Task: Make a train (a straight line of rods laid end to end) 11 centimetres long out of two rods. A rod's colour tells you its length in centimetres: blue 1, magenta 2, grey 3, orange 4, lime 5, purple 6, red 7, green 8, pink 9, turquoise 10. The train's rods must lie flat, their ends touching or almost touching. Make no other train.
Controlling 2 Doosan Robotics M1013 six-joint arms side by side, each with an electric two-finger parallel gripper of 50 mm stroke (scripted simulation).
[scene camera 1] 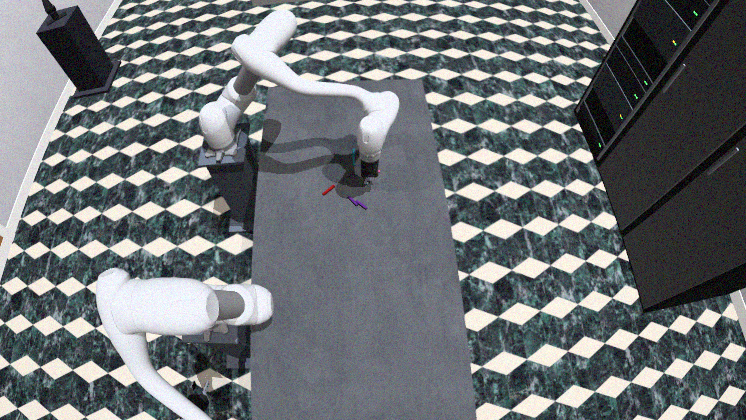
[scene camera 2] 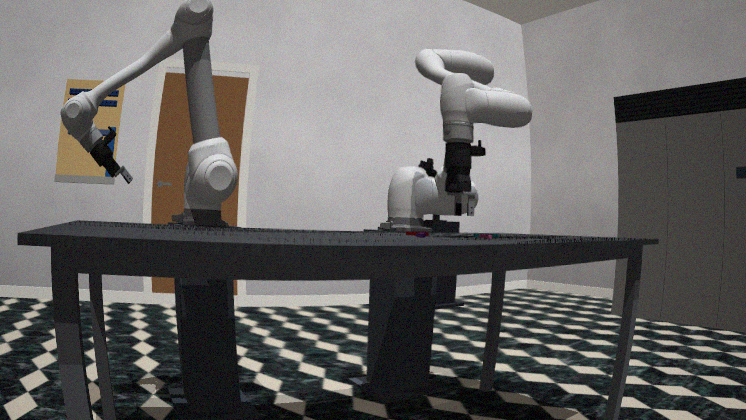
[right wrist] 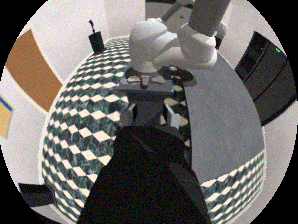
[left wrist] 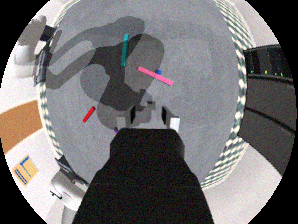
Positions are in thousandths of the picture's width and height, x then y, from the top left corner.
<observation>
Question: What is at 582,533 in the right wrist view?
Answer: My right gripper.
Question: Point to an arm pedestal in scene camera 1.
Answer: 314,435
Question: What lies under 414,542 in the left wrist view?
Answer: My left gripper.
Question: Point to an arm pedestal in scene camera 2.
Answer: At 277,754
</observation>
